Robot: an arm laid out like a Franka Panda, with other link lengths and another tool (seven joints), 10 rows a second.
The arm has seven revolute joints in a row. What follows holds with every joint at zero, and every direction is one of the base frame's.
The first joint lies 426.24 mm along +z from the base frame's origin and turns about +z.
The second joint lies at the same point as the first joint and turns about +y.
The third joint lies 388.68 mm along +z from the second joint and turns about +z.
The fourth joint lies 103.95 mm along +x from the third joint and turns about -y.
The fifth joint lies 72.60 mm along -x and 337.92 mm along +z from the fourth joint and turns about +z.
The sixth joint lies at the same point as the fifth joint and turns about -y.
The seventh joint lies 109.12 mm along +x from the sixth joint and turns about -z.
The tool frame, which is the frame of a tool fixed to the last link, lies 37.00 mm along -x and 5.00 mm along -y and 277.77 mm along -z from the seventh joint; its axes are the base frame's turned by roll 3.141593, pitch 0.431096 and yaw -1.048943 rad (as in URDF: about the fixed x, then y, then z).
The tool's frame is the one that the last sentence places.
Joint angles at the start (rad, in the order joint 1, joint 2, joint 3, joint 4, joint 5, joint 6, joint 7):
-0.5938, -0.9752, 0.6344, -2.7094, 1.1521, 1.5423, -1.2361
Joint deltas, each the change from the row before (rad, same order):
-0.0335, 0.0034, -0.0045, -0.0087, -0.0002, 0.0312, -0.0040
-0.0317, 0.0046, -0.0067, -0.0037, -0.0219, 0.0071, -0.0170
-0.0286, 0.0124, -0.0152, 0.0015, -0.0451, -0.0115, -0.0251
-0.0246, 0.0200, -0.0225, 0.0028, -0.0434, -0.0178, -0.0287
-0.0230, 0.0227, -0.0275, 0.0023, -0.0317, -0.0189, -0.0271
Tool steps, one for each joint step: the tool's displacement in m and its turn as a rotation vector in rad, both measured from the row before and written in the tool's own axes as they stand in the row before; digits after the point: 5 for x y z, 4 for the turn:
0.01192, 0.00897, -0.01404, 0.0175, 0.0473, 0.0279
0.00606, 0.01152, -0.01047, -0.0042, 0.0202, 0.0183
0.00047, 0.01428, -0.00943, -0.0166, -0.0047, 0.0135
-0.00169, 0.01259, -0.00893, -0.0062, -0.0150, 0.0060
-0.00194, 0.00941, -0.00901, 0.0113, -0.0136, 0.0013

